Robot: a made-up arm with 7 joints.
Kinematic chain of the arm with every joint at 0, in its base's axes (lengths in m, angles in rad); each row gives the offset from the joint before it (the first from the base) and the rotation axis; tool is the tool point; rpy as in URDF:
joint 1: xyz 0 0 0.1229 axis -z
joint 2: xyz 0 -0.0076 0.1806 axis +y
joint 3: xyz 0 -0.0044 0.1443 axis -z
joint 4: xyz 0 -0.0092 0.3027 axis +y
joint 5: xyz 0 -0.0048 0.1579 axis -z
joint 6: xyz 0 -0.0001 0.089 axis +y
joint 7: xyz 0 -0.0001 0.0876 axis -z
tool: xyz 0 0 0 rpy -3.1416 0 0
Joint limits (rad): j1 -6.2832..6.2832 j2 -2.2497..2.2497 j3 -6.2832..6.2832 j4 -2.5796..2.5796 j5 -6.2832..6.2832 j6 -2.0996..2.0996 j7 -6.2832..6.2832
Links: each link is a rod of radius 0.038 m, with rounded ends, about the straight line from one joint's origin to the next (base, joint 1, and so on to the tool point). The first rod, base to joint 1, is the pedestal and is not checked.
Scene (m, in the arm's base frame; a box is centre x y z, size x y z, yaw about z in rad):
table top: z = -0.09
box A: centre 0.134 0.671 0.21 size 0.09 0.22 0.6 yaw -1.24
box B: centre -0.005 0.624 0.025 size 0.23 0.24 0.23 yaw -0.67
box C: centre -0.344 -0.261 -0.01 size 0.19 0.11 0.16 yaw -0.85
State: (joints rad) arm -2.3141 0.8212 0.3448 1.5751 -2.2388 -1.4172 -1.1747
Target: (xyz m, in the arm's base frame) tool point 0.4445 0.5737 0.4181
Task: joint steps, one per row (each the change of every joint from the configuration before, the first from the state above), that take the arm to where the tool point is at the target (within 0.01 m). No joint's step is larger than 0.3 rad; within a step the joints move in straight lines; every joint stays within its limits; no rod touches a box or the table.
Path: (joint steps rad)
1: 0.2313 -0.0892 -0.0622 -0.2002 0.2397 0.2251 -0.1595
2: 0.2314 -0.0892 -0.0622 -0.2003 0.2397 0.2250 -0.1595
3: 0.2313 -0.0892 -0.0622 -0.2002 0.2397 0.2251 -0.1596
4: 0.2314 -0.0892 -0.0622 -0.2003 0.2398 0.2250 -0.1595
5: 0.0885 0.2583 0.1345 -0.0898 -0.2584 -0.0650 0.2127
6: 0.0885 0.2583 0.1345 -0.0899 -0.2584 -0.0651 0.2127
7: 0.0885 0.2583 0.1345 -0.0899 -0.2584 -0.0650 0.2127

